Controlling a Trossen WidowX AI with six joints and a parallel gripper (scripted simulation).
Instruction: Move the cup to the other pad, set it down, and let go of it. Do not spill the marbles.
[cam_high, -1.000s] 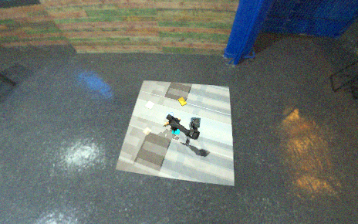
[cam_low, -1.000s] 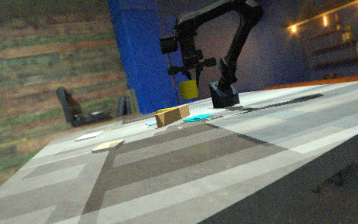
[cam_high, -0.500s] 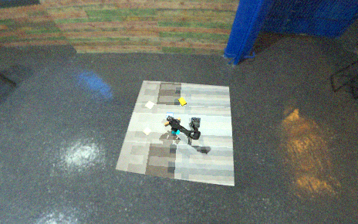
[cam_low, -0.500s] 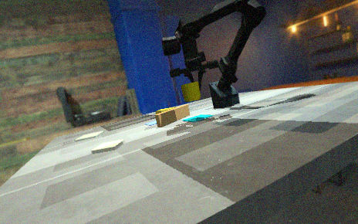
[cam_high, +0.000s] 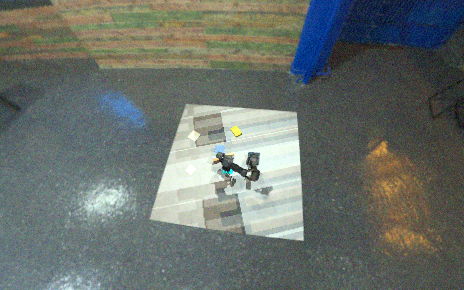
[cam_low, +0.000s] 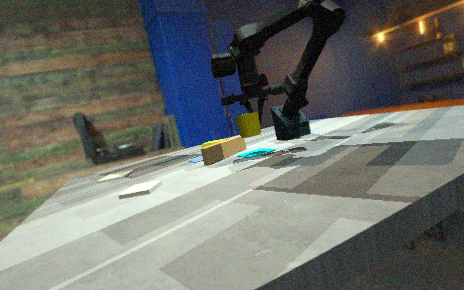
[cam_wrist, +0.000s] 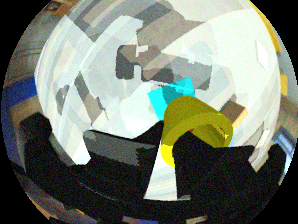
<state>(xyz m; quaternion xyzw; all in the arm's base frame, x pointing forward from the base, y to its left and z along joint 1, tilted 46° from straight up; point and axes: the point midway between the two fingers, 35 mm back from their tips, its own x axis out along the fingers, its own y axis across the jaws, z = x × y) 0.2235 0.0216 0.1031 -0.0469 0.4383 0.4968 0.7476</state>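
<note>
Now: gripper tip 120 mm to the left of the tan wooden block, 70 mm above it and 60 mm short of it. The rest, counted from my gripper tip: yellow cup (20 mm to the right, 20 mm ahead); light blue pad (230 mm to the right, 100 mm below, 100 mm ahead).
</note>
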